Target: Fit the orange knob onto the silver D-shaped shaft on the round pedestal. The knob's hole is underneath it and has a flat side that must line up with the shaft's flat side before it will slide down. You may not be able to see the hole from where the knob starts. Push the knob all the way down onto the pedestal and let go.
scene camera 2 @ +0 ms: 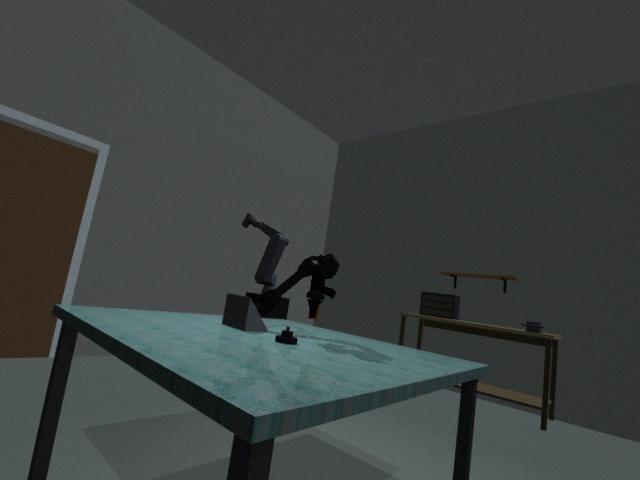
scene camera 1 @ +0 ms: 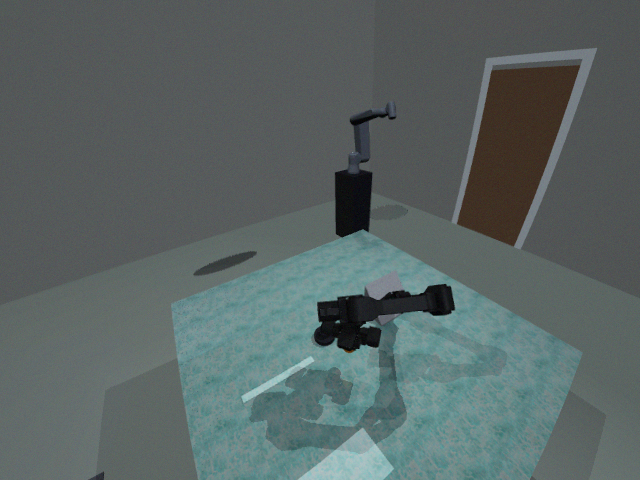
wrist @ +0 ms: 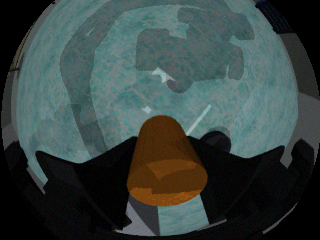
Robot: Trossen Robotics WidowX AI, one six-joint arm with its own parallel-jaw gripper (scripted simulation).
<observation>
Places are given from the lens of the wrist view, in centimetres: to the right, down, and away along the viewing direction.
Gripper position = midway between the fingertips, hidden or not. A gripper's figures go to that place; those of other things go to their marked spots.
my gripper (wrist: pixel 161 141): 0, 2, 10
orange knob (wrist: pixel 165 170): 0, 2, 4
</observation>
